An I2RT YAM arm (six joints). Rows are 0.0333 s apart.
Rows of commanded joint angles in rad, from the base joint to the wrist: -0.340 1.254 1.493 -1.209 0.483 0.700; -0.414 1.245 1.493 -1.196 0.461 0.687; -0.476 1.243 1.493 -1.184 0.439 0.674; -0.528 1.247 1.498 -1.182 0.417 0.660; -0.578 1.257 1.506 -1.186 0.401 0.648; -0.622 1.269 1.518 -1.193 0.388 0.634; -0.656 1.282 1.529 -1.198 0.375 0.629; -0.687 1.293 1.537 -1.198 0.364 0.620
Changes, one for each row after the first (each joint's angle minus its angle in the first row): -0.074 -0.009 0.000 0.013 -0.022 -0.013; -0.136 -0.011 0.000 0.025 -0.044 -0.026; -0.188 -0.007 0.005 0.027 -0.066 -0.040; -0.238 0.003 0.013 0.023 -0.082 -0.052; -0.282 0.015 0.025 0.016 -0.095 -0.066; -0.316 0.028 0.036 0.011 -0.108 -0.071; -0.347 0.039 0.044 0.011 -0.119 -0.080
